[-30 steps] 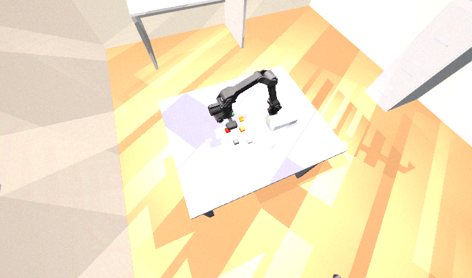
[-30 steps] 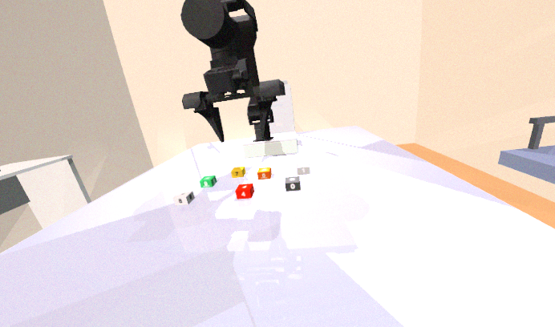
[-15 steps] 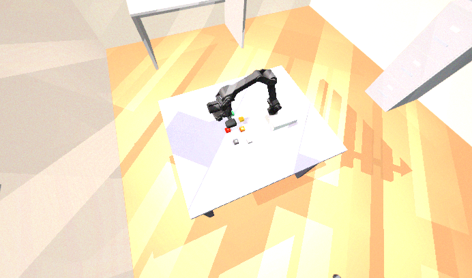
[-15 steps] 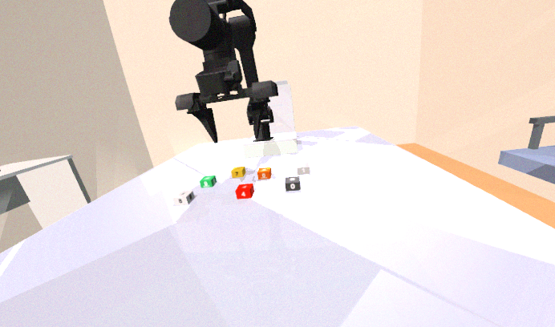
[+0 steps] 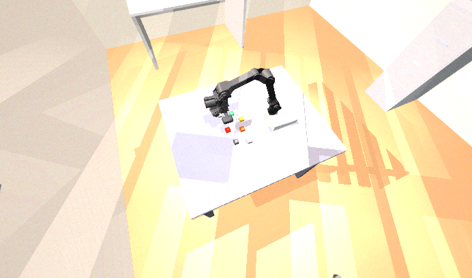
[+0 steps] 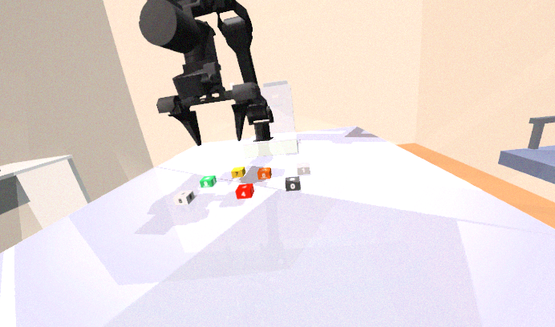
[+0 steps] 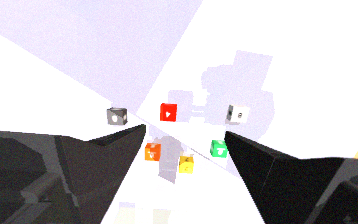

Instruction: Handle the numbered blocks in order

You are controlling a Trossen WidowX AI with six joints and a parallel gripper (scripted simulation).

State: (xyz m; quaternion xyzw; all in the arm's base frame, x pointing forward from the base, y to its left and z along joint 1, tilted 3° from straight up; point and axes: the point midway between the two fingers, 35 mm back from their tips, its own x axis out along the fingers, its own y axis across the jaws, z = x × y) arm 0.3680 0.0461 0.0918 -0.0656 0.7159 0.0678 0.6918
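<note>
Now: the dark grey block 60 mm behind my gripper tip, 120 mm to the left of it and 120 mm below it. The rest, counted from my gripper tip: white block (20 mm ahead, 110 mm to the right, 120 mm below); red block (20 mm behind, 20 mm to the left, 120 mm below); orange block (120 mm behind, 40 mm to the left, 120 mm below).
</note>
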